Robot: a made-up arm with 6 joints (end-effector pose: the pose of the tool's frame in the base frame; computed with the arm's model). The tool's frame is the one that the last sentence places.
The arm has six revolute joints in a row. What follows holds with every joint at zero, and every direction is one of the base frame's.
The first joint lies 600 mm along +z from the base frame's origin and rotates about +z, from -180 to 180 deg.
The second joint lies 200 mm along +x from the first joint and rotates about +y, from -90 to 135 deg.
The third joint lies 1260 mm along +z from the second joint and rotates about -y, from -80.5 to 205 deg.
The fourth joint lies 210 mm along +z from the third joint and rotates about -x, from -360 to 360 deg.
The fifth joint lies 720 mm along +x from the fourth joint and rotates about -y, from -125 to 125 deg.
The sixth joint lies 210 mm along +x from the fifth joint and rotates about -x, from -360 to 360 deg.
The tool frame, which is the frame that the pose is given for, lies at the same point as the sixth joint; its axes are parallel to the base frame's.
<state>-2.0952 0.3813 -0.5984 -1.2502 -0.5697 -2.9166</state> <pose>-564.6 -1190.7 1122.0 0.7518 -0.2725 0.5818 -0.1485</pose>
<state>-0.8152 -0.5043 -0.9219 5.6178 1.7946 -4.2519</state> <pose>152.9 -346.7 1769.2 0.2041 -0.5257 0.1525 -0.8116</pose>
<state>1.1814 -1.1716 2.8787 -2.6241 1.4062 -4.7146</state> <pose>-437.1 -1335.1 476.3 0.3271 -0.6865 0.4241 -0.4918</pose>
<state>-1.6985 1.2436 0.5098 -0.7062 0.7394 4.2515</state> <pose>-378.4 -2225.8 654.8 0.0925 0.4667 -0.8314 -0.2871</pose>
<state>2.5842 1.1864 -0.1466 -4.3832 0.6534 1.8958</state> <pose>-1541.3 818.4 250.5 0.5448 -0.2296 0.7985 -0.1135</pose>
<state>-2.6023 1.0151 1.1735 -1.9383 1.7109 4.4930</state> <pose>-1756.7 -825.2 1507.2 0.0720 0.5409 0.8034 -0.2381</pose>
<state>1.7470 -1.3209 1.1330 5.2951 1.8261 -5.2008</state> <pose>472.1 -1683.8 1086.3 0.0847 0.9503 0.0271 -0.2984</pose>
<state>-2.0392 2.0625 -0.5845 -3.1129 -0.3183 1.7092</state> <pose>-283.8 -565.1 -674.0 0.3479 -0.7336 -0.1475 0.5649</pose>
